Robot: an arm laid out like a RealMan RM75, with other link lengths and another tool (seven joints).
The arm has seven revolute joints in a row. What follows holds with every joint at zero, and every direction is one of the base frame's.
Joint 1 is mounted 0.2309 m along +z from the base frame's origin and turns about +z.
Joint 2 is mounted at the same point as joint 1 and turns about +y.
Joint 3 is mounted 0.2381 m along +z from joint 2 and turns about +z.
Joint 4 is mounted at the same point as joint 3 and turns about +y.
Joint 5 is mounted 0.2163 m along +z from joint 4 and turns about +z.
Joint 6 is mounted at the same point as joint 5 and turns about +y.
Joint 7 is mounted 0.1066 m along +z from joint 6 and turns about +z.
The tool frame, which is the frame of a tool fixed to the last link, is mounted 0.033 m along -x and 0.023 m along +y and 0.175 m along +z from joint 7; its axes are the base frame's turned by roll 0, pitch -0.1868 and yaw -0.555 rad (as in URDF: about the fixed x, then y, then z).
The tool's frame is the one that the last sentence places.
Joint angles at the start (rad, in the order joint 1, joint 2, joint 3, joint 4, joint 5, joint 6, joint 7): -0.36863 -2.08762 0.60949 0.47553 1.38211 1.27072 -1.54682
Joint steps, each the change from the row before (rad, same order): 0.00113 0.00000 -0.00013 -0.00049 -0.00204 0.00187 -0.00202; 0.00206 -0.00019 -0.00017 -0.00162 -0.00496 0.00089 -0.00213; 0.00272 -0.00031 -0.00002 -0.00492 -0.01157 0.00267 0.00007; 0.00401 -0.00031 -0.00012 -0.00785 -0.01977 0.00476 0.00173; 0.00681 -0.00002 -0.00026 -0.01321 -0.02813 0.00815 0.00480
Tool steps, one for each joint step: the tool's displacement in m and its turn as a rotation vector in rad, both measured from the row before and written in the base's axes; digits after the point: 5 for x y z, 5 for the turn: 0.00011 -0.00033 0.00049 0.00060 -0.00396 0.00061; -0.00044 -0.00026 0.00087 0.00235 -0.00639 0.00341; -0.00025 -0.00029 0.00162 0.00623 -0.01113 0.00399; -0.00028 -0.00027 0.00302 0.01176 -0.01696 0.00534; -0.00108 -0.00104 0.00409 0.01688 -0.02313 0.00801
